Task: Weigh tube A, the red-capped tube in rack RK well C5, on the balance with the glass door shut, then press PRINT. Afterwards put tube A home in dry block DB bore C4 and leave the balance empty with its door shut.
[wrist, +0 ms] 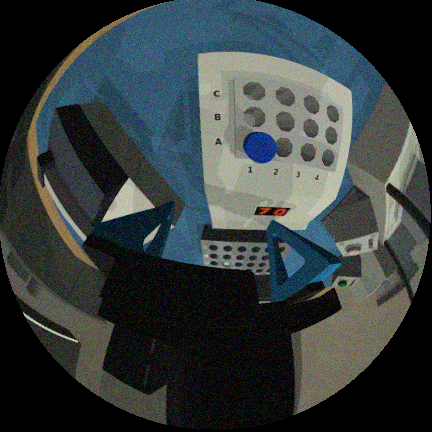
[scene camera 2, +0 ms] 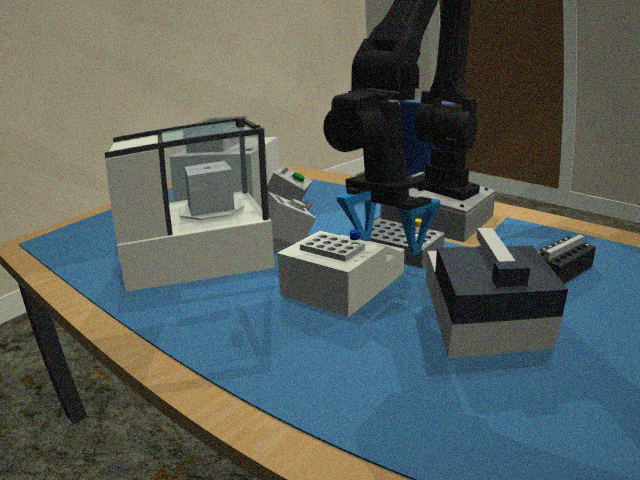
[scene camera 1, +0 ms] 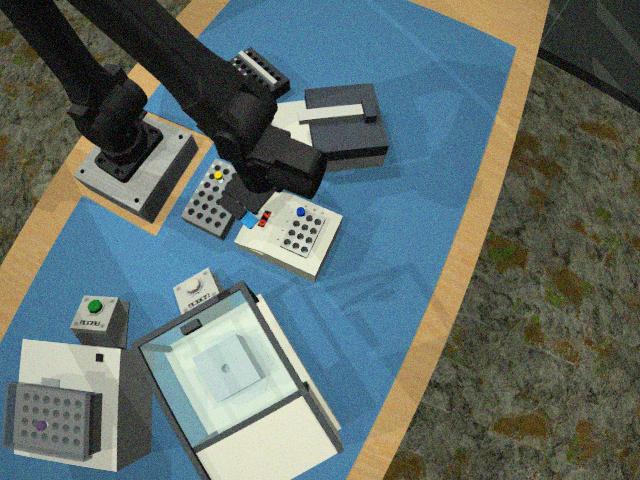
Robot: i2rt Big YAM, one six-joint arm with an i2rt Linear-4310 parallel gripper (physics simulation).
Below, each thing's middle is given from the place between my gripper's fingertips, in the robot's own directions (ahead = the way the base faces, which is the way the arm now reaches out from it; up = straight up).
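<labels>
Counting from my hand, the glass-box balance (scene camera 1: pixel 301 429) is 290 mm to the right, 150 mm ahead and 70 mm above. As for the white-and-dark device with lever (scene camera 2: pixel 495 299), my hand is 170 mm to the right of it, 10 mm short of it and 10 mm below it.
</labels>
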